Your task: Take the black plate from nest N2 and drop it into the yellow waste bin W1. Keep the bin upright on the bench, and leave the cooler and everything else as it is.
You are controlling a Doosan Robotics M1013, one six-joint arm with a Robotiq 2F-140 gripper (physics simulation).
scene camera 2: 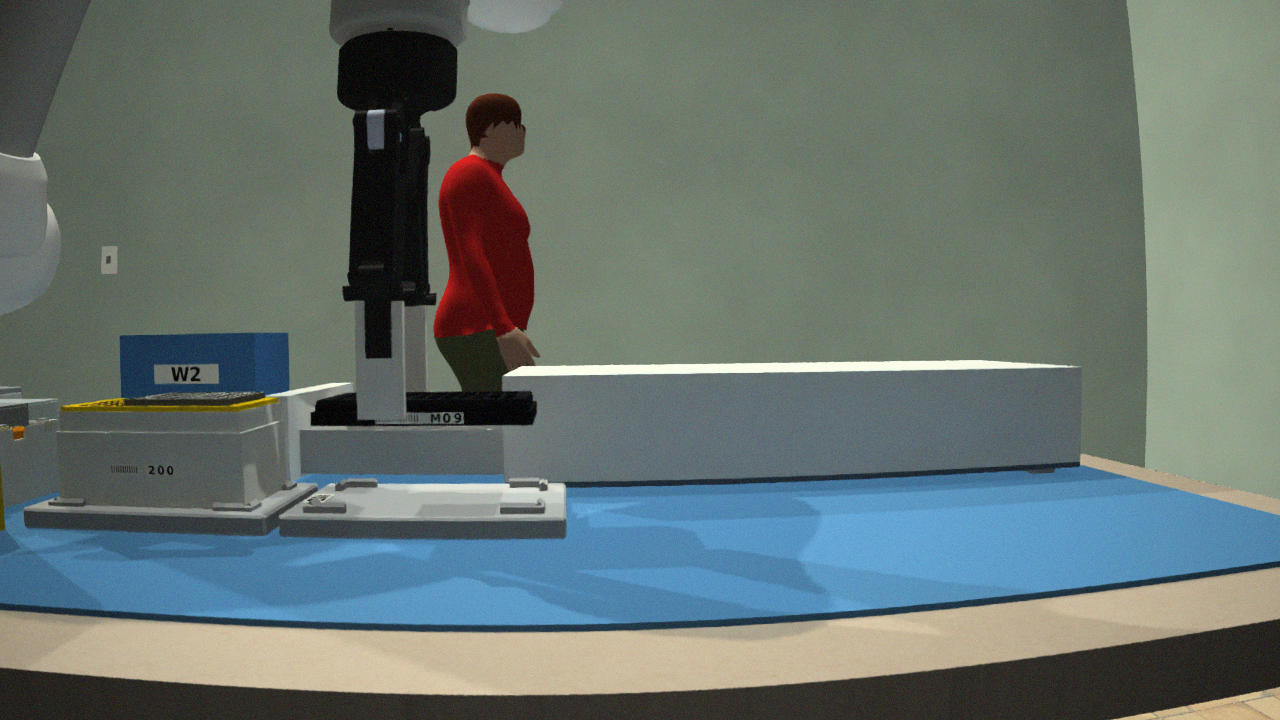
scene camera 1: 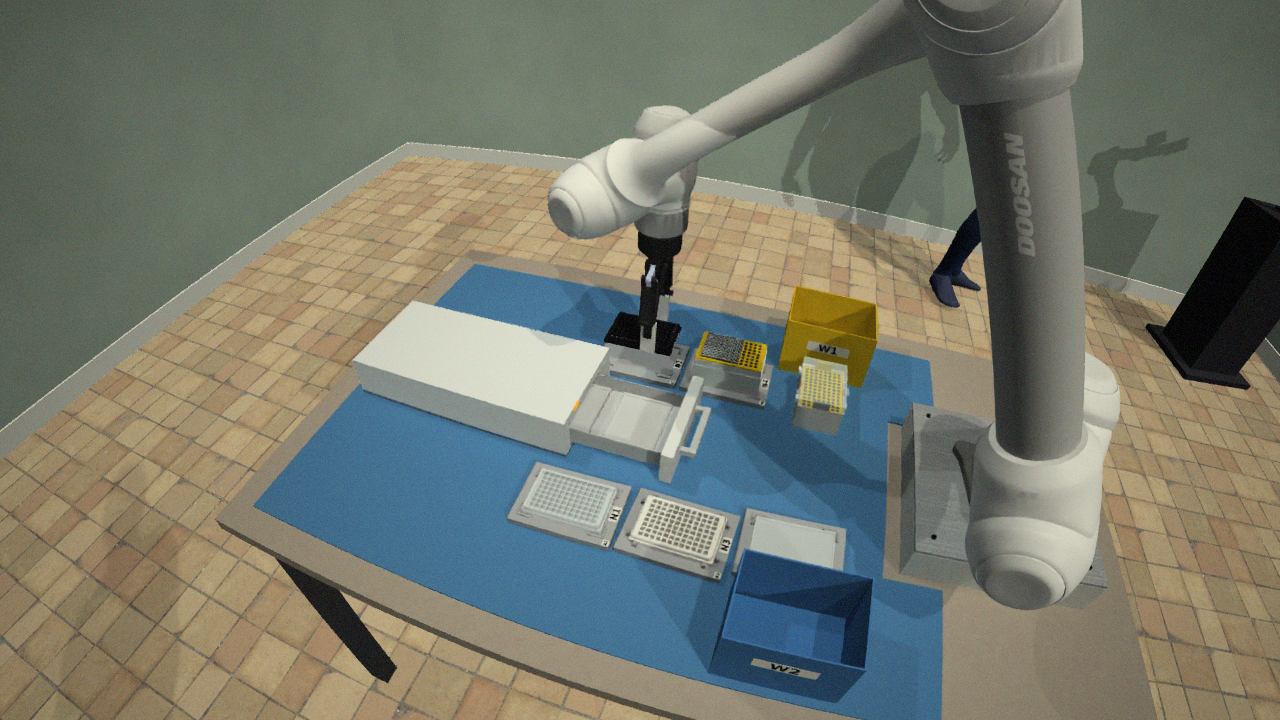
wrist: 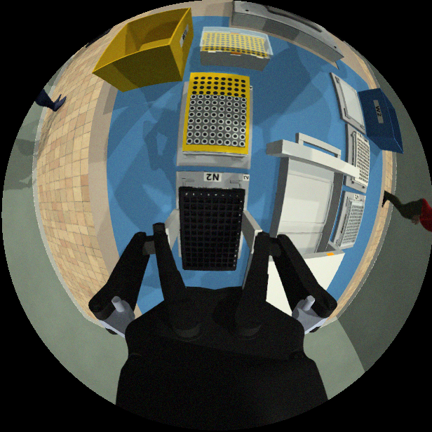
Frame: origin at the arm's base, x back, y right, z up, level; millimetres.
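Seen in the pictures: gripper, fingertip midpoint: [scene camera 2: 395,412] [scene camera 1: 654,336].
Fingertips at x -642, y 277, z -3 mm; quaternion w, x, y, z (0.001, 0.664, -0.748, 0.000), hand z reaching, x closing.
A point is followed by its place in that frame.
The black plate [scene camera 1: 626,329] {x -695, y 274, z 7 mm} [scene camera 2: 487,409] {x -696, y 325, z 2 mm} [wrist: 210,235], marked M09, is level between the fingers of my gripper [scene camera 1: 656,336] {x -642, y 277, z -3 mm} [scene camera 2: 396,404] {x -642, y 277, z -3 mm} [wrist: 210,218], which is shut on its two long sides. The plate hangs a little above the grey nest N2 [scene camera 1: 642,370] {x -655, y 236, z -57 mm} [scene camera 2: 429,512] {x -662, y 322, z -56 mm} [wrist: 229,178], with a visible gap under it in scene camera 2. The yellow waste bin W1 [scene camera 1: 852,358] {x -256, y 292, z -2 mm} [wrist: 150,67] stands upright and open-topped on the blue mat, beyond the yellow tip rack as seen from the nest. The inside floor of the bin is largely hidden.
The yellow-topped tip rack [scene camera 1: 732,352] {x -492, y 247, z 8 mm} [scene camera 2: 152,456] {x -491, y 299, z -25 mm} [wrist: 217,120] stands between N2 and W1. A clear-lidded tip box [scene camera 1: 820,398] {x -329, y 162, z 1 mm} [wrist: 235,50] is beside W1. The long white box [scene camera 1: 483,367] {x -918, y 104, z 15 mm} [scene camera 2: 787,425] {x -908, y 234, z -22 mm} has its drawer [scene camera 1: 631,419] {x -652, y 103, z -54 mm} [wrist: 306,205] out. Blue bin W2 [scene camera 1: 787,658] {x -390, y -337, z 38 mm} [scene camera 2: 204,349] {x -392, y -205, z 34 mm} [wrist: 382,120] stands opposite.
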